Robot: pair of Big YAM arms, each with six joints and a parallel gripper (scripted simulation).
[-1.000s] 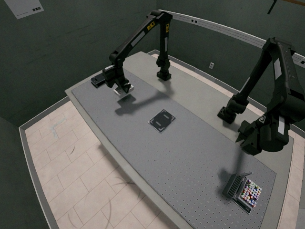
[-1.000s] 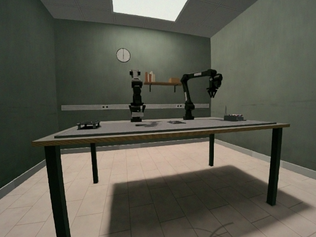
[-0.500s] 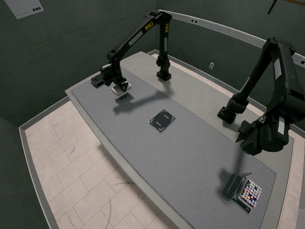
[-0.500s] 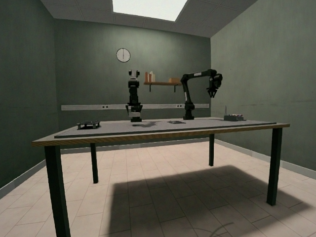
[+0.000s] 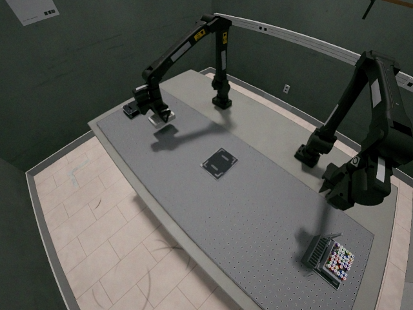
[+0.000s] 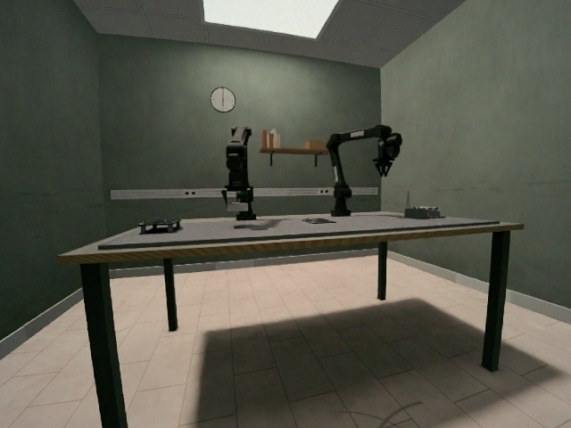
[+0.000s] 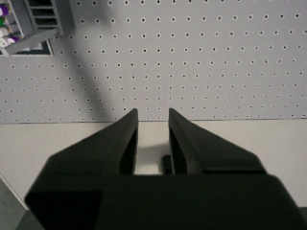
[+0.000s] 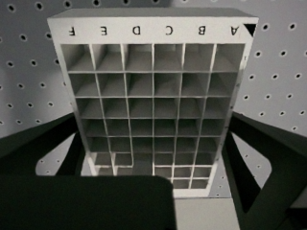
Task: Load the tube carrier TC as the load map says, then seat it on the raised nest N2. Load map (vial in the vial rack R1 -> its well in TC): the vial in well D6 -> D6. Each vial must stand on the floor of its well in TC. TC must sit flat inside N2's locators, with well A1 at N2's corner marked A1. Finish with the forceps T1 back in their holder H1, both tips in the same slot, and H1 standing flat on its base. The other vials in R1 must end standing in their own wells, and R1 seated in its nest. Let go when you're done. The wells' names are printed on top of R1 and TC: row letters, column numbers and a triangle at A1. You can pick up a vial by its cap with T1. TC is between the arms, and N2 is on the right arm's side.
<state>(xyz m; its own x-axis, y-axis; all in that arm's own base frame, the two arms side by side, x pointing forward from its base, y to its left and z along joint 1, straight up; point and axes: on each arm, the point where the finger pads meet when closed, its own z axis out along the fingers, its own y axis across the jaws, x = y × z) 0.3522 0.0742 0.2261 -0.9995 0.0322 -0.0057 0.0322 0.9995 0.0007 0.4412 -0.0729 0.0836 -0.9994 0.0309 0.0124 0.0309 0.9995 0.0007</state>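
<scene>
The black nest lies 3 cm ahead of my right hand, 31 cm to the right of it and 5 cm below it. The rest, counted from my right hand: tube carrier: right at my right hand; slotted holder: 2 cm behind, 95 cm to the left, 8 cm below.
</scene>
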